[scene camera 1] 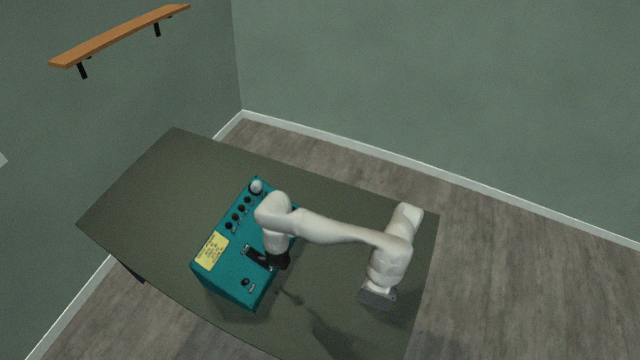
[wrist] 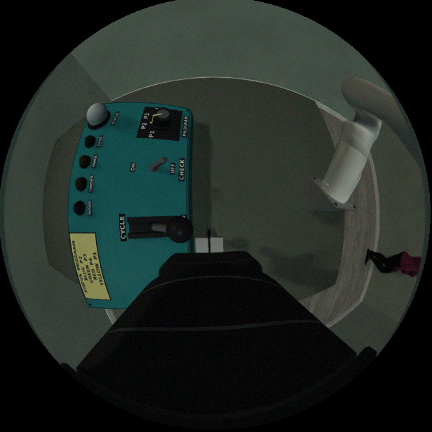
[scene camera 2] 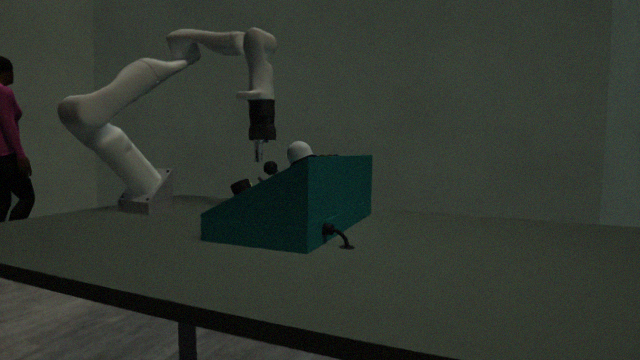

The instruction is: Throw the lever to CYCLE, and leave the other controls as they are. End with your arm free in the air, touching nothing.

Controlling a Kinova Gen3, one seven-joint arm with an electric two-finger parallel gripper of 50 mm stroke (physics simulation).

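Seen in the pictures: gripper, fingertip midpoint: (scene camera 1: 282,264) (scene camera 2: 259,162); arm's base, link origin: (scene camera 1: 378,287) (scene camera 2: 147,184).
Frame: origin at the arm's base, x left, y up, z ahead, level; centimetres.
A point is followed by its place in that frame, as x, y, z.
A teal control box (scene camera 1: 227,272) {25.6, 4.1, 49.6} (scene camera 2: 340,190) {3.2, 2.0, 64.3} (wrist: 110,200) stands on the table. Its lever, with a black ball knob (scene camera 2: 270,167) {10.4, 6.3, 39.1} (wrist: 179,229), sits at the slot end away from the CYCLE label (wrist: 122,227). In scene camera 1 the arm hides the knob. The CHECK toggle (wrist: 158,164) leans toward OFF. The PROGRAM knob (scene camera 2: 241,187) {-12.8, 3.0, 48.0} (wrist: 162,117) is on the same face; its exact setting is unclear. The MODE control (scene camera 1: 245,282) {25.1, 5.1, 41.1} is hidden in the wrist view. My gripper (scene camera 2: 258,159) {12.5, 7.6, 33.5} (wrist: 208,237) is shut and empty, pointing down, a little above and to one side of the ball knob, apart from it.
A white status dome (scene camera 1: 256,187) {-8.8, 12.2, 59.9} (scene camera 2: 300,151) {-12.4, 11.1, 62.6} (wrist: 97,115) and a row of dark lamps are along the box's high edge, near a yellow label (scene camera 1: 211,251) {23.4, 8.4, 58.1} (wrist: 90,266). A cable (scene camera 2: 342,237) {-7.3, -6.4, 69.9} leaves the box's back. A person (scene camera 2: 11,135) (wrist: 400,263) stands beyond the table.
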